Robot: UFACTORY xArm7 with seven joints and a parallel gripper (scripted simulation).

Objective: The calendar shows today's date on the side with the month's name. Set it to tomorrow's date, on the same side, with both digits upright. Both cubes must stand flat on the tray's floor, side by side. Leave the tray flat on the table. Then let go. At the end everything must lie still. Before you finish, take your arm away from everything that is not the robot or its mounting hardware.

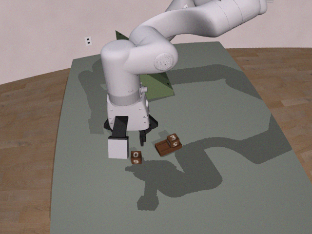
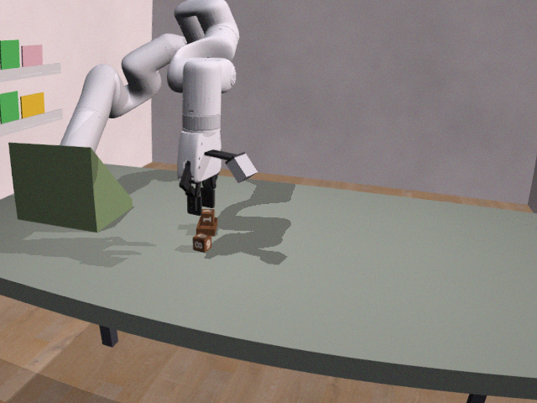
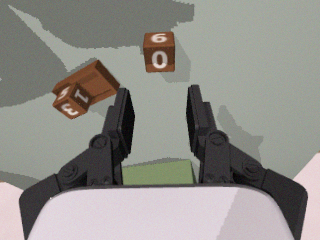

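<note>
Right now my hand is 9 cm above the brown cube. Also, from my hand: tray 10 cm to the left, 10 cm below, 3 cm behind.
</note>
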